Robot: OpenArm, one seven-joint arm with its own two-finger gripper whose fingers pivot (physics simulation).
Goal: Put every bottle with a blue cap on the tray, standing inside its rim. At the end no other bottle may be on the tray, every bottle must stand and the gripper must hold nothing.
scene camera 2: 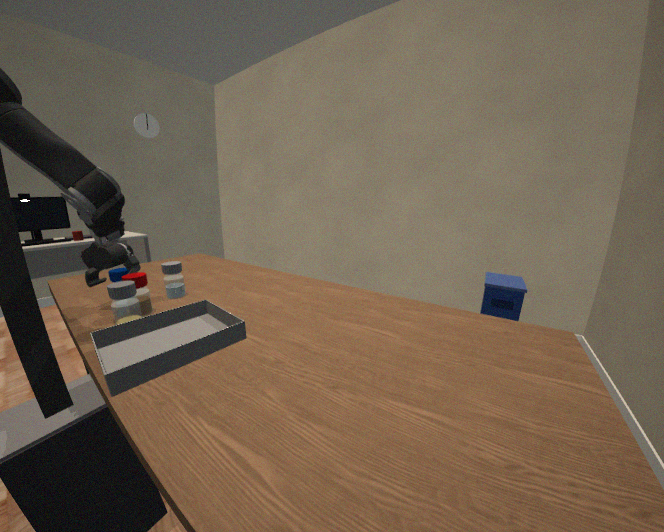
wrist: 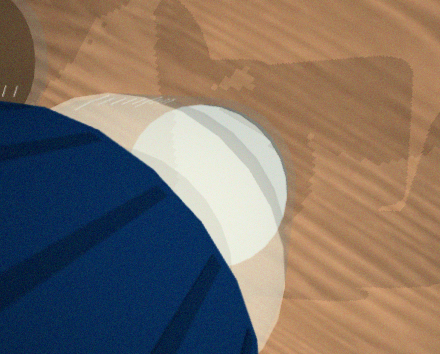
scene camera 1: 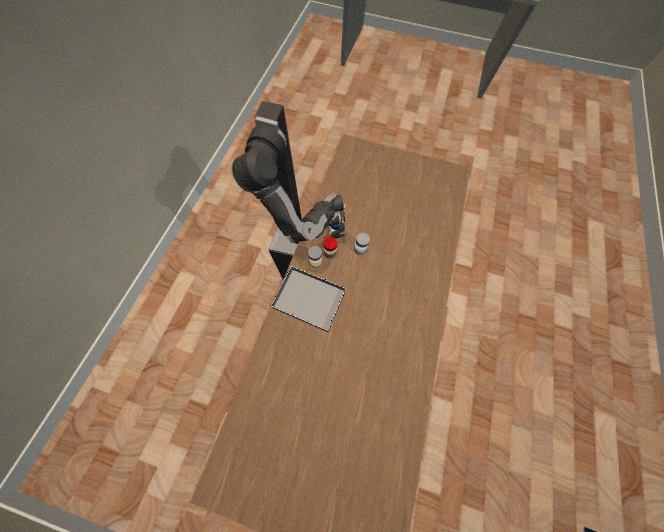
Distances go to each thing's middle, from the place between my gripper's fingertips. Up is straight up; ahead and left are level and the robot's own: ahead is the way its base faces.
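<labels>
My hand: 10 mm above the blue-capped bottle [wrist: 137, 216], 10 mm to the left of it, 10 mm short of it. From my hand: grey tray [scene camera 2: 132, 353], 40 mm below, 330 mm to the right, 20 mm behind; grey-capped bottle [scene camera 2: 125, 306], 10 mm below, 170 mm to the right, 40 mm behind; see-through bottle [scene camera 2: 174, 284], 10 mm below, 130 mm ahead, 60 mm to the right.
</labels>
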